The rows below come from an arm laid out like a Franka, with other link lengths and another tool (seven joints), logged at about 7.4 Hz.
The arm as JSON. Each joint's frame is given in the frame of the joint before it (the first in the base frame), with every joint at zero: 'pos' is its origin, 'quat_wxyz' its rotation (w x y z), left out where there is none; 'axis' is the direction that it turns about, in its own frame. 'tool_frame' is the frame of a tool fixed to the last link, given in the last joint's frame.
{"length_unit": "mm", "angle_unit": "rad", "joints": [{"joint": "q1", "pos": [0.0, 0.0, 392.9], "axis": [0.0, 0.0, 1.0]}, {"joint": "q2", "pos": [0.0, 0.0, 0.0], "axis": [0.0, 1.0, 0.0]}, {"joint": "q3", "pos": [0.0, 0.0, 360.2], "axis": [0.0, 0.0, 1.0]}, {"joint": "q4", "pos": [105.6, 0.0, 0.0], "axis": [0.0, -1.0, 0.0]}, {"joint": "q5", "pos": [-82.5, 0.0, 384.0], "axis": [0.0, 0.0, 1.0]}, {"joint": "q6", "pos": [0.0, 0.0, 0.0], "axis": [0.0, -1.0, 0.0]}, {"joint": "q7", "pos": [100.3, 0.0, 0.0], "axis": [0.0, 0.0, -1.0]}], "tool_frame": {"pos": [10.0, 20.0, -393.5], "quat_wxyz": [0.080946, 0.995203, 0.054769, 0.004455]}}
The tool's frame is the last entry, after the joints.
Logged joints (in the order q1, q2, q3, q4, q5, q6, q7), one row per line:
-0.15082 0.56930 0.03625 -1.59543 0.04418 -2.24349 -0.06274
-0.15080 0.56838 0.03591 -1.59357 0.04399 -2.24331 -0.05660
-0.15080 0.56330 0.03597 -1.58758 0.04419 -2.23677 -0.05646
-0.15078 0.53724 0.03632 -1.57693 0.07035 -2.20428 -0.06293
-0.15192 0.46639 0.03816 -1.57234 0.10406 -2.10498 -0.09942
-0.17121 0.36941 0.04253 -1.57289 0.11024 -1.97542 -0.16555
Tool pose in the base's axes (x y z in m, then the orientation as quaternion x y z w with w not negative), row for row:
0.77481 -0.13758 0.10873 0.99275 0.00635 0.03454 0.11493
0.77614 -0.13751 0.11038 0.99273 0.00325 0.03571 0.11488
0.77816 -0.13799 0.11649 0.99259 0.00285 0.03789 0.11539
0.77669 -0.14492 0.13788 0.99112 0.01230 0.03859 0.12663
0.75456 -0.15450 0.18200 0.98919 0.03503 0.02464 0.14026
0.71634 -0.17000 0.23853 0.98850 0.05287 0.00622 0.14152
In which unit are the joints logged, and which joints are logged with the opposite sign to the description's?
The joints are logged in radians. Opposite sign: q3, q5, q6.
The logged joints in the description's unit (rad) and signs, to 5 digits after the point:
-0.15082 0.56930 -0.03625 -1.59543 -0.04418 2.24349 -0.06274
-0.15080 0.56838 -0.03591 -1.59357 -0.04399 2.24331 -0.05660
-0.15080 0.56330 -0.03597 -1.58758 -0.04419 2.23677 -0.05646
-0.15078 0.53724 -0.03632 -1.57693 -0.07035 2.20428 -0.06293
-0.15192 0.46639 -0.03816 -1.57234 -0.10406 2.10498 -0.09942
-0.17121 0.36941 -0.04253 -1.57289 -0.11024 1.97542 -0.16555

